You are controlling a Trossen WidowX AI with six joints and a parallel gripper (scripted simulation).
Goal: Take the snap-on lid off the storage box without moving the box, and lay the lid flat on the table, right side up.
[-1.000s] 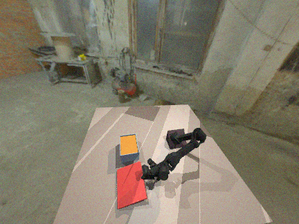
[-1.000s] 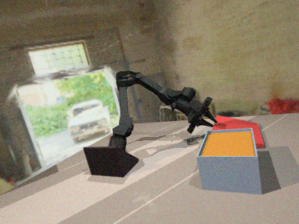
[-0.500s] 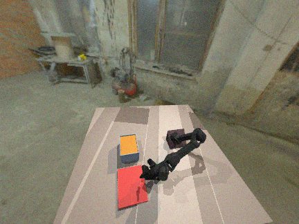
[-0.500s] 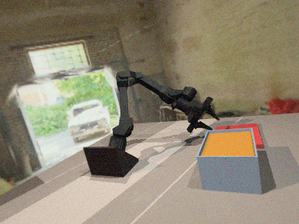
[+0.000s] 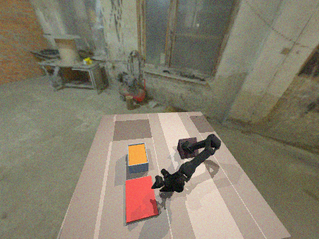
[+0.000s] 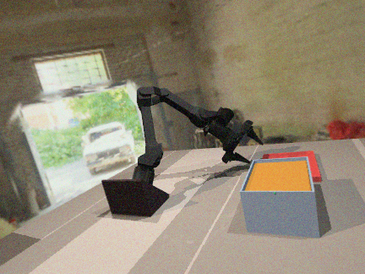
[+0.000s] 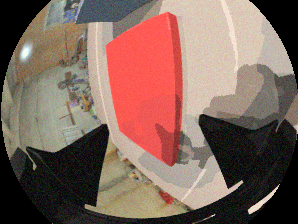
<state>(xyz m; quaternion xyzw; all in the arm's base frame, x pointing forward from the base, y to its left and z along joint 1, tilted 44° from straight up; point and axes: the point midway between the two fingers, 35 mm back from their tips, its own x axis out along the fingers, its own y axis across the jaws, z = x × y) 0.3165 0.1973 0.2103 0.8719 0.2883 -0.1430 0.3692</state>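
My gripper tip is now 100 mm short of the red lid and 50 mm above it. Round my gripper tip: storage box: 290 mm to the right, 80 mm ahead, 10 mm below.
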